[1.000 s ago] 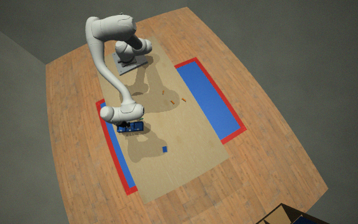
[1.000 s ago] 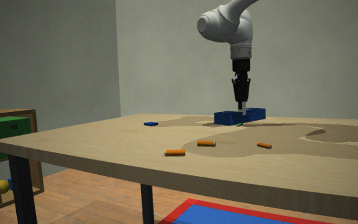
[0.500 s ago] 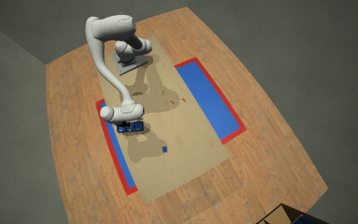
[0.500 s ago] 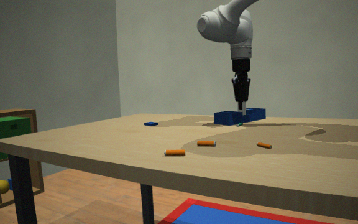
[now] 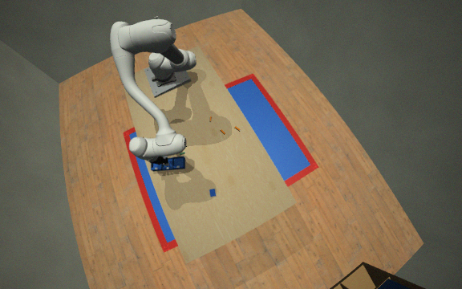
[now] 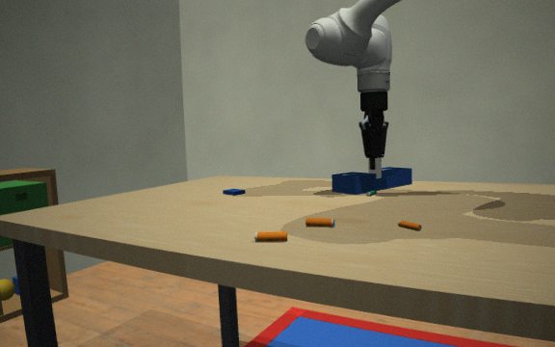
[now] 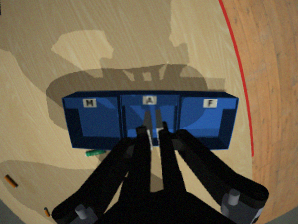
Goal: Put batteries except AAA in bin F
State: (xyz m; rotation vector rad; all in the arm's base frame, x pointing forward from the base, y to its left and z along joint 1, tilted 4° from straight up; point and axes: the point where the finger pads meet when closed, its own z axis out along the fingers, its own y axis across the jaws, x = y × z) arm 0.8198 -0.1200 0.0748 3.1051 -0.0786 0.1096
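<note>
Right now my hand is 10 mm to the right of the joined blue bins and 30 mm above it. The rest, counted from my hand: small green battery 50 mm behind, 130 mm to the left, 50 mm below; small flat blue block 290 mm ahead, 270 mm to the left, 50 mm below.
</note>
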